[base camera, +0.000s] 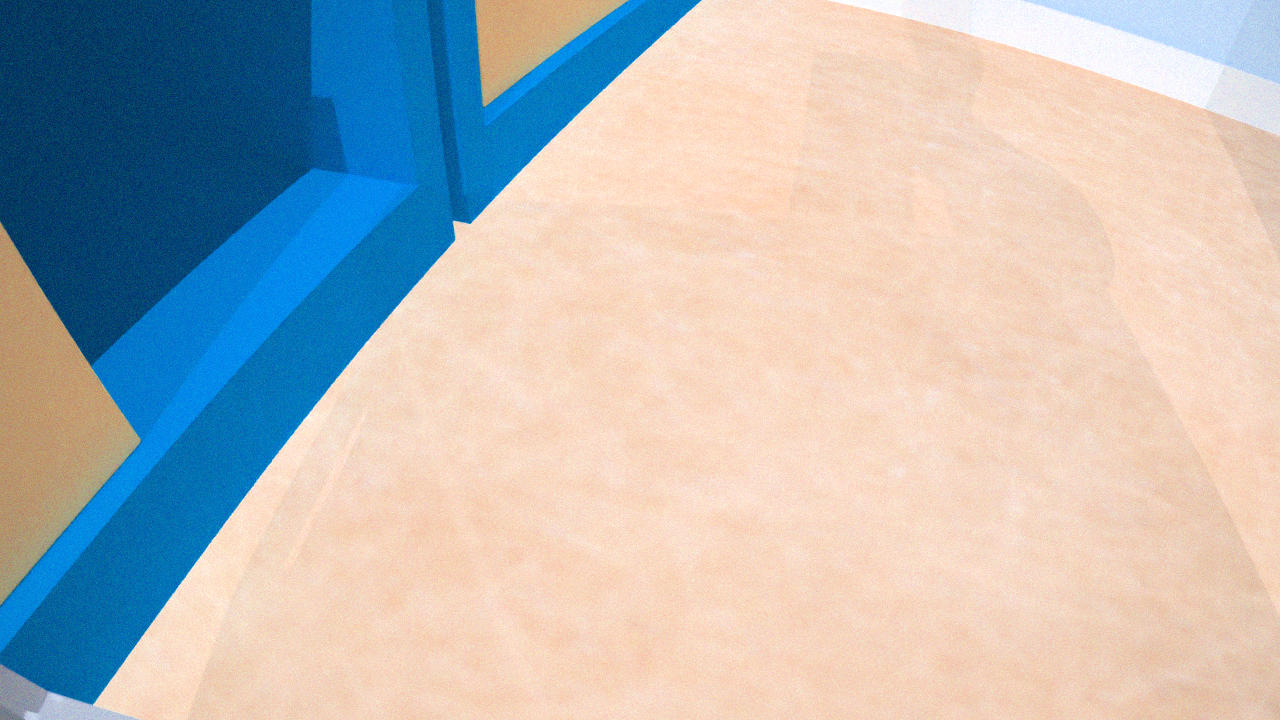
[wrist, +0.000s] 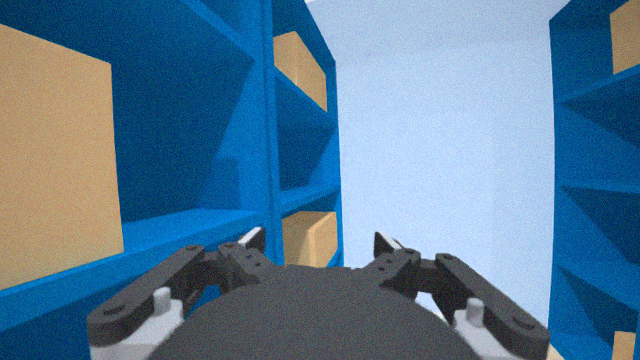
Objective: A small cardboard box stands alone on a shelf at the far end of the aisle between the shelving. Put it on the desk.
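My gripper is open, with its two fingers wide apart and nothing between them. It points along the aisle, toward the pale blue wall at the end. I cannot tell whether any box in view is the small one that stands alone. A little piece of a cardboard box shows low at the right edge of the wrist view, on the right shelving. The desk does not show in either view.
Blue shelving runs close along the left. It holds a large box nearby, an upper box and a lower box farther on. A box sits high on the right. The pale wall closes the aisle.
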